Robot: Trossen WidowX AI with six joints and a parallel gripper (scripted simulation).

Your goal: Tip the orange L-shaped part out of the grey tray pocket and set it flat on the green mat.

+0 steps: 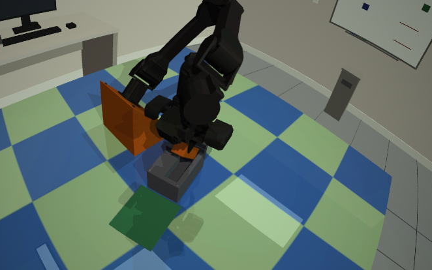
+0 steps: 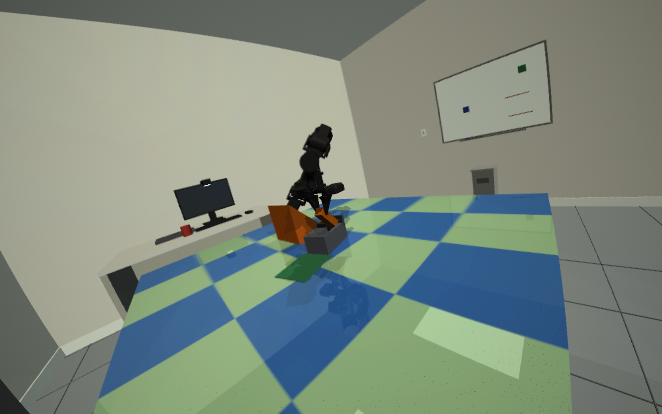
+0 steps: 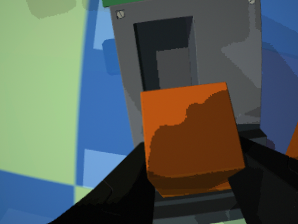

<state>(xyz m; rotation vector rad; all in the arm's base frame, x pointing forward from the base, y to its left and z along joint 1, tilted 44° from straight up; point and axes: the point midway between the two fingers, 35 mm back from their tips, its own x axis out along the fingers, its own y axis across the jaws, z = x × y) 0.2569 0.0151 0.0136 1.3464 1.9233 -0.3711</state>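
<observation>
The green mat is 50 mm ahead of my gripper tip, 140 mm to the right of it and 130 mm below it. The rest, counted from my gripper tip: orange L-shaped part 30 mm behind, 20 mm to the left, 30 mm below.
</observation>
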